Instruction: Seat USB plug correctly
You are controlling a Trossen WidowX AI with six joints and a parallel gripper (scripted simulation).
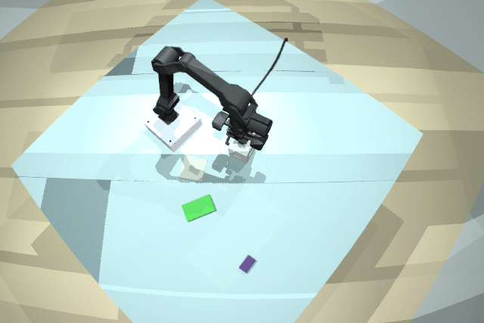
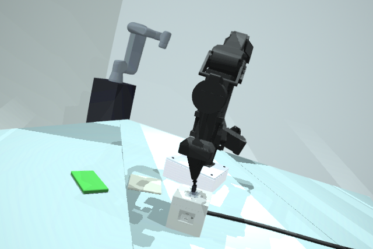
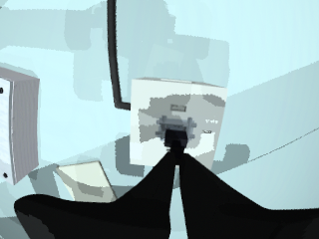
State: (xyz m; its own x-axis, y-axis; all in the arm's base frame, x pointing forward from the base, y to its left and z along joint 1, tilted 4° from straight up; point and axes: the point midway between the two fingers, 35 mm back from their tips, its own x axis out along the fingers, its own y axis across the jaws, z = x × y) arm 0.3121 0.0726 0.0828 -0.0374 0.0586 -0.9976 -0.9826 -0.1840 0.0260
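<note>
Right now the USB socket is 1 cm to the left of my gripper tip and 4 cm below it. From my gripper tip the other things lie so: pale flat card (10 cm behind, 17 cm to the right, 11 cm below); green flat card (2 cm ahead, 27 cm to the right, 10 cm below); USB plug (2 cm below).
</note>
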